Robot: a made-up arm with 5 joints.
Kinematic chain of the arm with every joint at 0, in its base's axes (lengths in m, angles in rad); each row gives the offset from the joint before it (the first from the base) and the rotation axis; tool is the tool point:
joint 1: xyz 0 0 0.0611 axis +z
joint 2: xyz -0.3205 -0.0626 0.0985 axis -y
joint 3: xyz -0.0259 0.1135 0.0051 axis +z
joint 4: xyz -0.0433 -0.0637 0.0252 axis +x
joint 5: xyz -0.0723 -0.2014 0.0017 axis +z
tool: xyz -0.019 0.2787 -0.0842
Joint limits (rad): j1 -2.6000..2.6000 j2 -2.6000..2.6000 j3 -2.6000..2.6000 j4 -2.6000..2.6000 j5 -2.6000..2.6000
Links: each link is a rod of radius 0.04 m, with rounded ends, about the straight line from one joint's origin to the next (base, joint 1, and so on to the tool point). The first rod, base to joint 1, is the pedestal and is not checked.
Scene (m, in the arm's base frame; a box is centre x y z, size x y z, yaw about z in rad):
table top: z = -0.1
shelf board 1: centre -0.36 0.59 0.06 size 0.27 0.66 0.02 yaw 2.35
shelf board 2: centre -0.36 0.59 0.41 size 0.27 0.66 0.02 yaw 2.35
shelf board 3: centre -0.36 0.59 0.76 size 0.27 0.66 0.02 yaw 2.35
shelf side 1: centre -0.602 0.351 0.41 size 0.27 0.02 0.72 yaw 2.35
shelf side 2: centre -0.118 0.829 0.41 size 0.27 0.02 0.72 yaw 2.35
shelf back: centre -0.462 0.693 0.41 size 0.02 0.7 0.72 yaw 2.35
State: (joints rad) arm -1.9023 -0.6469 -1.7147 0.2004 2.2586
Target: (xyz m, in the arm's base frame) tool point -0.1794 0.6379 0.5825
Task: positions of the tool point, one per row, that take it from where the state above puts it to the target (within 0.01 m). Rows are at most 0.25 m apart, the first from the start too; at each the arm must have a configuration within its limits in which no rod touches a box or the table.
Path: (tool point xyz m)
1: 0.5167 0.6088 0.4568
2: 0.3593 0.6110 0.5877
3: 0.1911 0.5546 0.6797
4: 0.0029 0.6141 0.6638
5: -0.1794 0.6379 0.5825

